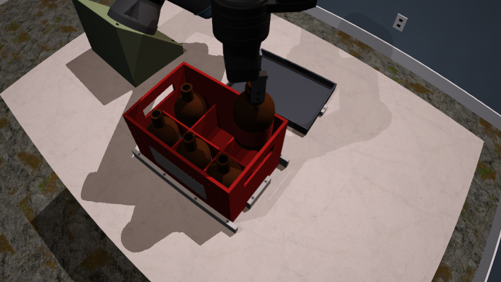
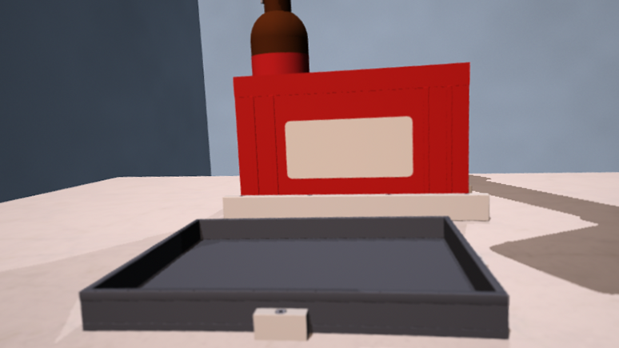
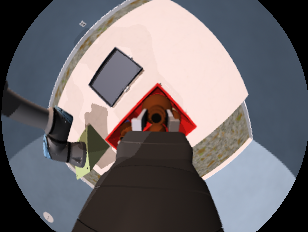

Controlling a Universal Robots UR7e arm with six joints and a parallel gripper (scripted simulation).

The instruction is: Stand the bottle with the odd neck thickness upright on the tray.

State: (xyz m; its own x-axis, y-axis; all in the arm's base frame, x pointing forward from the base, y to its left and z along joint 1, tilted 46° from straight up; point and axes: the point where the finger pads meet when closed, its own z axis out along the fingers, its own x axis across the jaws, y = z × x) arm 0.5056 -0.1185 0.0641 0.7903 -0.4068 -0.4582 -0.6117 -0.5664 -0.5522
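Right now the bottle is 70 mm below my hand. The rest, counted from my hand: dark grey tray: 270 mm below, 240 mm to the left, 100 mm behind; red crate: 200 mm below, 80 mm behind, 50 mm to the right.
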